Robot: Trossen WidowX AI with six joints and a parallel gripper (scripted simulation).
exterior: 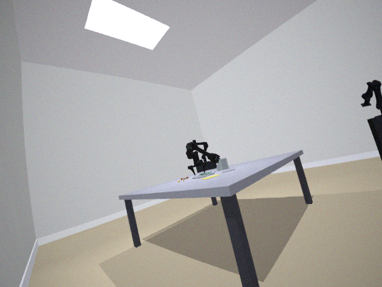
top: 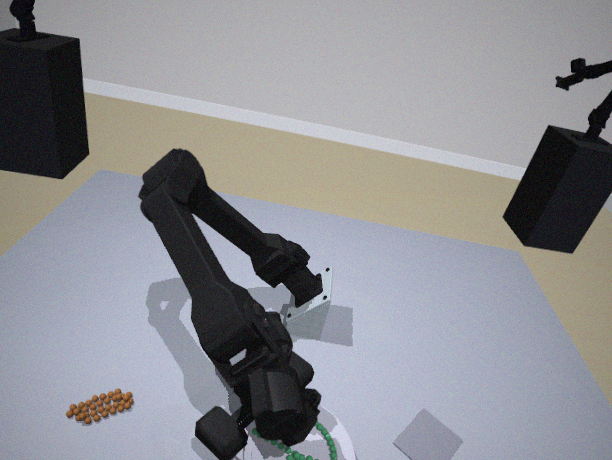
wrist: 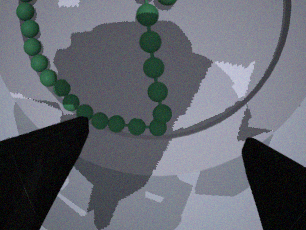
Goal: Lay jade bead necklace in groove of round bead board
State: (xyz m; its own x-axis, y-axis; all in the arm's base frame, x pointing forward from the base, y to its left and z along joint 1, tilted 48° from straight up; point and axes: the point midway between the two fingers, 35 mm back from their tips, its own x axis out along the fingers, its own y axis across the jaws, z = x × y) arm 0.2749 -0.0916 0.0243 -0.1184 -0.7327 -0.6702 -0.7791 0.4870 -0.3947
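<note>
Now: gripper tip 60 mm to the right of the round bead board, 20 mm short of it and 10 mm above it. Round my gripper tip: yellow strip: 280 mm to the left, 220 mm ahead, 20 mm below; then flat grey square: 290 mm to the left, 20 mm below, 20 mm behind.
</note>
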